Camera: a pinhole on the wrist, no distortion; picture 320 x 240 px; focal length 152.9 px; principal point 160.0 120.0 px. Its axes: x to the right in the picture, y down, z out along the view. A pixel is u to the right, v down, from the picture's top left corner.
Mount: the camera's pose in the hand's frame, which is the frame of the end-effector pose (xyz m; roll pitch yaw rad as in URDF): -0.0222 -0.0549 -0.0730 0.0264 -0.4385 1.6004
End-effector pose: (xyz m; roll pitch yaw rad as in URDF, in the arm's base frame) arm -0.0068 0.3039 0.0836 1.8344 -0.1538 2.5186
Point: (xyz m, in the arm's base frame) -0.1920 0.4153 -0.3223
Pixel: 31.0 45.7
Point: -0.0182 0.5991 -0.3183
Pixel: 130.4 83.9
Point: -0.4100 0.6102 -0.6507
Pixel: 20.7 22.8
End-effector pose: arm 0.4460 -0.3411 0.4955 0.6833 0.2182 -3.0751
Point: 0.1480 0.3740 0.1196
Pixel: 20.7 38.0
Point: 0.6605 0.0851 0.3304
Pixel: 20.6 217.1
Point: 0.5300 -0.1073 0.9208
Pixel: 286.5 184.5
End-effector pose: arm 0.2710 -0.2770 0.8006 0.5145 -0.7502 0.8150
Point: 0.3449 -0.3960 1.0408
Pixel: 249.5 34.8
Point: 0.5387 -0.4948 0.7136
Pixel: 57.9 139.1
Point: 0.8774 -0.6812 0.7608
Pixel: 44.1 106.3
